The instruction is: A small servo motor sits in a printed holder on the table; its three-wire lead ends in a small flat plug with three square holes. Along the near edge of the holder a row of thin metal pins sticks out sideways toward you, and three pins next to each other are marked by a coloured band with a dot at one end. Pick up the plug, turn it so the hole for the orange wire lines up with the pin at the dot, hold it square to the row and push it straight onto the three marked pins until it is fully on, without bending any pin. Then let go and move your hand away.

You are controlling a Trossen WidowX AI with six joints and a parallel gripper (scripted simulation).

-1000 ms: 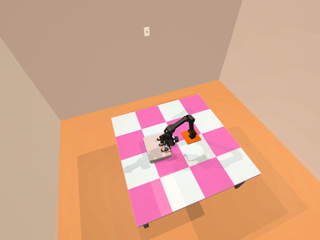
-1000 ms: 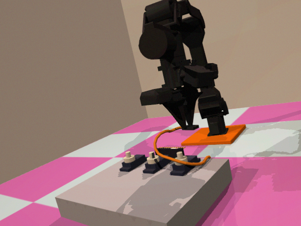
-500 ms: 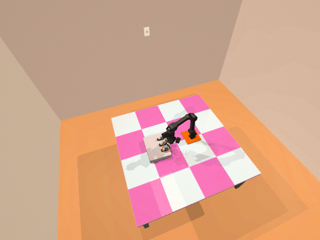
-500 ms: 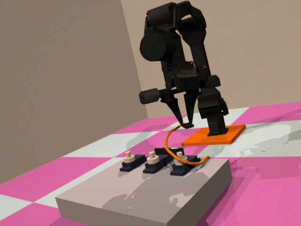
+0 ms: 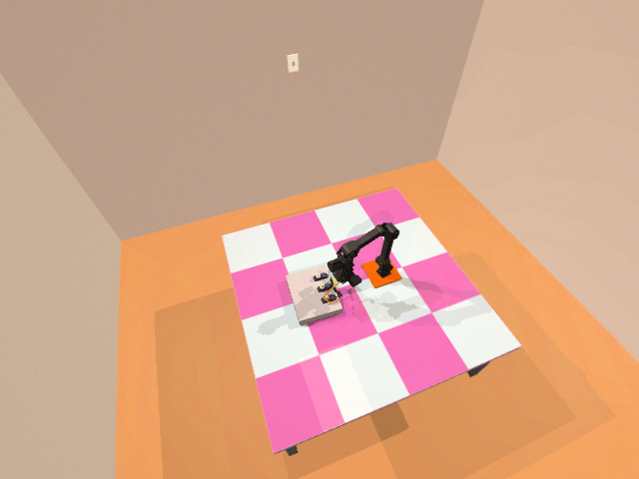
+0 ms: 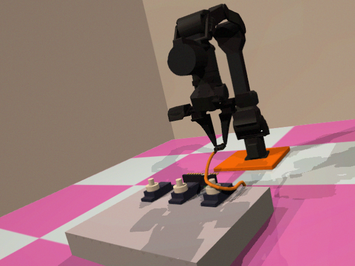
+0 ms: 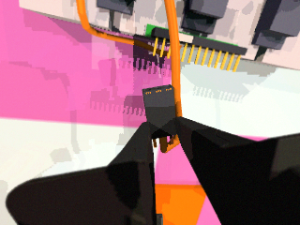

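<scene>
The red dot lies 60 mm ahead of my gripper tip, 40 mm below it and 20 mm to the right of it. The rest, counted from my gripper tip: pale grey printed holder: 210 mm ahead, 90 mm below, 80 mm to the right; green strip: 70 mm below, 50 mm ahead, 40 mm to the right; black pin header: 60 mm below, 50 mm ahead, 40 mm to the right.
</scene>
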